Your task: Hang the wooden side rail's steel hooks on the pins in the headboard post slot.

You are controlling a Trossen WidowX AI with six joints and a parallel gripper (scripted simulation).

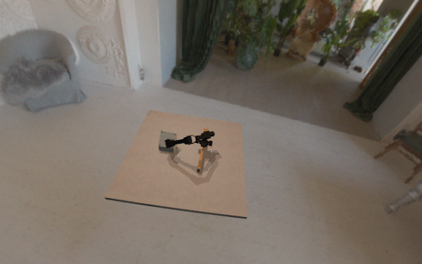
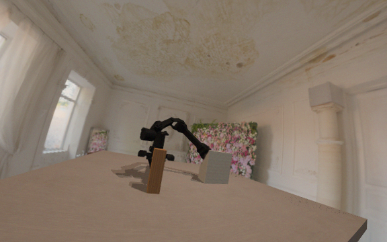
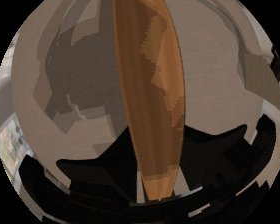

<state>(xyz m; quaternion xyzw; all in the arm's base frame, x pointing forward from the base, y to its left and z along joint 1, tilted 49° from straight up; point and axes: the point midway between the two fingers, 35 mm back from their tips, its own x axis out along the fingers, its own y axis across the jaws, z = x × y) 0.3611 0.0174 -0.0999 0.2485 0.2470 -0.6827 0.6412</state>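
Now: gripper tip 14 cm to the right of the wooden headboard post and 4 cm below it.
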